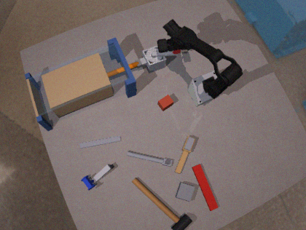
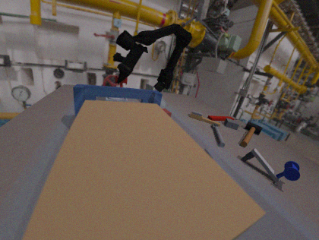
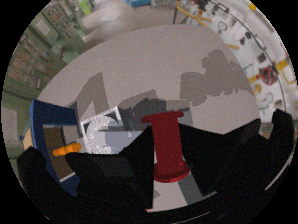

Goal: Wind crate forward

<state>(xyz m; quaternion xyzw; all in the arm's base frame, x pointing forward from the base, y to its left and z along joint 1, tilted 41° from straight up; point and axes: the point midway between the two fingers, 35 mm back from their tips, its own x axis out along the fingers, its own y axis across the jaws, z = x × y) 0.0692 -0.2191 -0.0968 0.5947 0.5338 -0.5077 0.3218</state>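
My gripper tip is now 4 cm short of the red-knobbed crank and 3 cm above it. The rest, counted from my gripper tip: blue steel frame 26 cm ahead, 3 cm to the right, 3 cm below; red knob 2 cm to the left; grey winch 8 cm ahead, 2 cm to the right, 10 cm below.
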